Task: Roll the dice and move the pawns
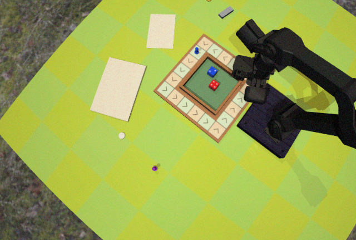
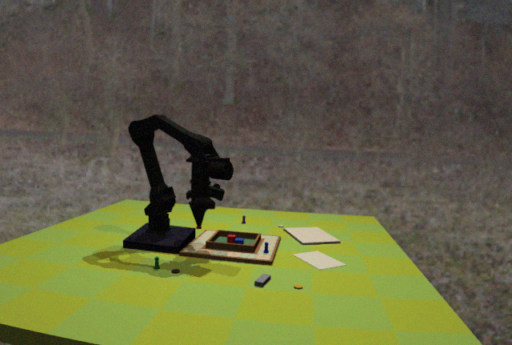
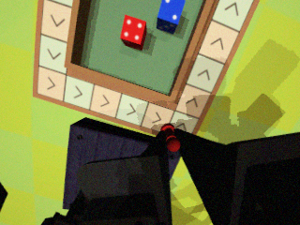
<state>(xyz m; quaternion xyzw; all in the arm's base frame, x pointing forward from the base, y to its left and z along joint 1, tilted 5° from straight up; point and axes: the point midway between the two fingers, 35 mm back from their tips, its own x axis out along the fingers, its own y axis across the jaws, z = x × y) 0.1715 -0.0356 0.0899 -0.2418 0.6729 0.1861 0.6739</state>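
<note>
The blue pawn is 22 cm ahead of my gripper tip, 5 cm below it and 4 cm to the left of it. From my gripper tip the other things lie so: blue die: 12 cm ahead, 6 cm below, 5 cm to the left; then red pawn: 1 cm above; then red die: 8 cm to the left, 8 cm ahead, 6 cm below.
</note>
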